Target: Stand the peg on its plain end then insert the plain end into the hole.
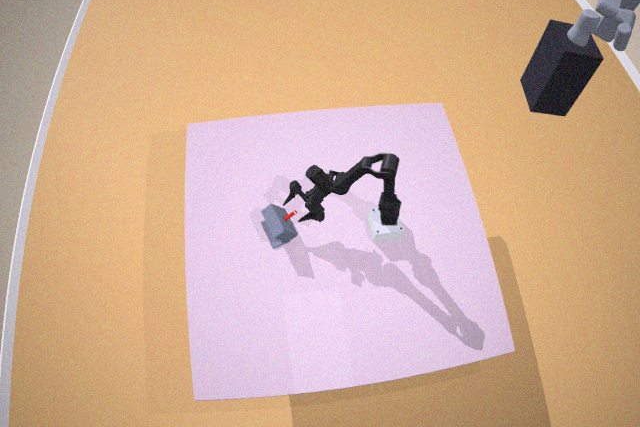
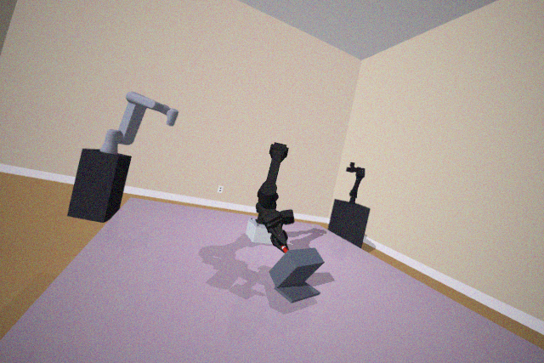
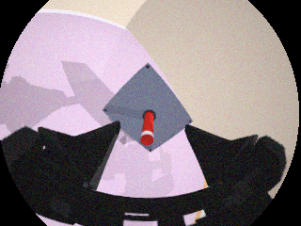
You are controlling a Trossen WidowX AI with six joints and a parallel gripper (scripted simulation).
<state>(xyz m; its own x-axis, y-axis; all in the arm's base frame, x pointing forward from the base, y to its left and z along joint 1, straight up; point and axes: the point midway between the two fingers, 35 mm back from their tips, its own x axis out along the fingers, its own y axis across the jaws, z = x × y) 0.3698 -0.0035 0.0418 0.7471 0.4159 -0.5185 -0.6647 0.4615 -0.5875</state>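
The red peg is 1 cm below my gripper tip. Round my gripper tip: sloped panel 4 cm ahead, 3 cm to the left, 3 cm below.
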